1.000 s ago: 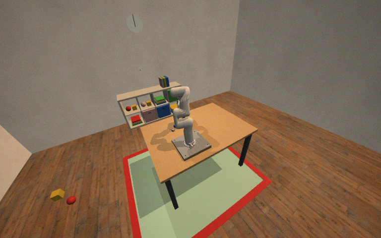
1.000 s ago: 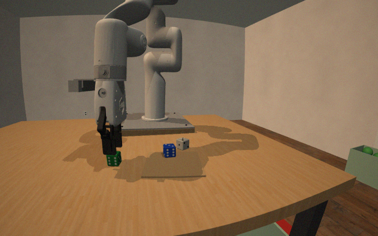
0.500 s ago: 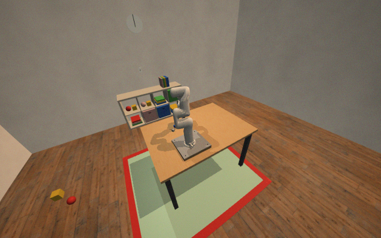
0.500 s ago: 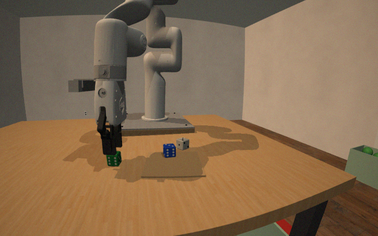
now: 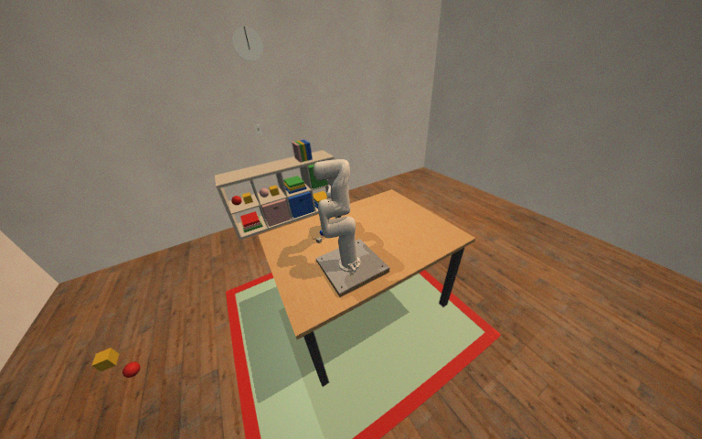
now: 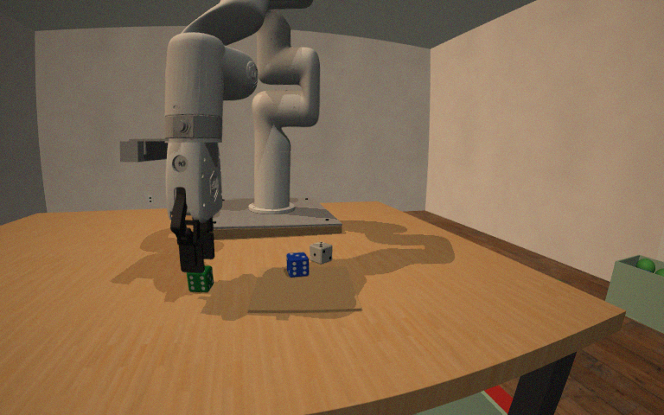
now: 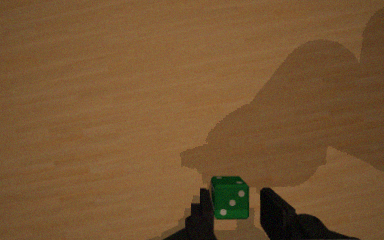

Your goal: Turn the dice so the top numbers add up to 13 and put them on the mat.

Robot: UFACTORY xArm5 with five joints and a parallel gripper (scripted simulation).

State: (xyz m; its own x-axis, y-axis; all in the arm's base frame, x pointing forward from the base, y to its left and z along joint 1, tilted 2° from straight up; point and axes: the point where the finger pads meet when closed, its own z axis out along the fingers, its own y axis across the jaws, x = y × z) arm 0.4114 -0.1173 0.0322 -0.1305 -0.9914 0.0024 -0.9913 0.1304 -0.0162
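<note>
Right now my hand is 4 cm above the green die. Round my hand: blue die (14 cm to the left, 4 cm below, 3 cm behind); then white die (19 cm to the left, 9 cm behind, 4 cm below); then tan mat (15 cm to the left, 5 cm below, 1 cm ahead).
</note>
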